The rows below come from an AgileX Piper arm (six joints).
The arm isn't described. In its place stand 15 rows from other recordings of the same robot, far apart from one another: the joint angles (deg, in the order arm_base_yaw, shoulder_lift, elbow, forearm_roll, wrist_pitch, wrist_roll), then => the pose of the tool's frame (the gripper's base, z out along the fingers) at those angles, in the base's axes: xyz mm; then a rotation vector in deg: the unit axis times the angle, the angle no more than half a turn.
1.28, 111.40, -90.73, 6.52, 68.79, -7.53 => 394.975 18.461 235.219 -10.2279 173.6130 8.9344
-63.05, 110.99, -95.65, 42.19, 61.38, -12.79 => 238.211 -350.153 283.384 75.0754 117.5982 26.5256
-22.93, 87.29, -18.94, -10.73, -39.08, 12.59 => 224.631 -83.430 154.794 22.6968 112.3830 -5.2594
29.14, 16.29, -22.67, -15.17, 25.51, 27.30 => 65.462 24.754 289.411 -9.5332 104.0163 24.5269
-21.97, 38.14, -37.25, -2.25, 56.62, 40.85 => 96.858 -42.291 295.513 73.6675 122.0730 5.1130
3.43, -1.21, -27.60, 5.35, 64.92, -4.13 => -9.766 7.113 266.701 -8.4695 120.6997 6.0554
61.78, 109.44, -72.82, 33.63, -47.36, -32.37 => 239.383 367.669 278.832 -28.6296 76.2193 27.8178
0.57, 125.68, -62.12, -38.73, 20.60, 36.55 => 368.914 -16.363 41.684 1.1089 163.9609 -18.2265
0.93, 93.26, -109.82, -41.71, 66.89, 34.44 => 336.783 -50.229 470.336 34.7021 117.6415 -32.8166
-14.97, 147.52, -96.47, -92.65, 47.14, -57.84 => 460.011 -191.976 34.368 108.8964 -68.8227 60.7957
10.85, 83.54, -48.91, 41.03, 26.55, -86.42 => 280.778 81.003 236.158 -74.3988 115.5032 3.4823
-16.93, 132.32, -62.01, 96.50, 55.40, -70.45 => 378.194 -37.325 43.746 35.2984 132.7268 74.9349
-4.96, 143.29, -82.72, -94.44, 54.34, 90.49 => 436.048 -111.834 25.926 22.0295 129.9175 -70.7819
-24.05, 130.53, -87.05, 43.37, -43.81, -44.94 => 441.463 -244.386 168.701 33.3590 91.3702 -49.3540
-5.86, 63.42, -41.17, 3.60, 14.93, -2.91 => 230.136 -22.140 291.030 6.3048 122.0009 -2.1285
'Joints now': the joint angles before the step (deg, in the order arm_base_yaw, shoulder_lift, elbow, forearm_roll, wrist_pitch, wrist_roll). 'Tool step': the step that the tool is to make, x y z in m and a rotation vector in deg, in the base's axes. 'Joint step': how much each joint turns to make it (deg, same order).
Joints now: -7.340, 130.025, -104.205, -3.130, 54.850, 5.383
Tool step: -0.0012, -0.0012, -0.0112, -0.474, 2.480, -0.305
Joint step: -0.002, 1.311, -0.001, -0.966, 1.123, 0.607
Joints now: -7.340, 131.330, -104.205, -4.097, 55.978, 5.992
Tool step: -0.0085, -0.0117, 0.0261, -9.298, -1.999, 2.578
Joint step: 0.006, -4.273, 2.490, -10.020, -1.237, 1.286
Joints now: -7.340, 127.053, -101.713, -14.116, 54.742, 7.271
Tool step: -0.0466, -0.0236, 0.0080, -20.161, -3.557, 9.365
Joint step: -1.057, -10.911, 20.579, -28.212, -14.430, 8.723
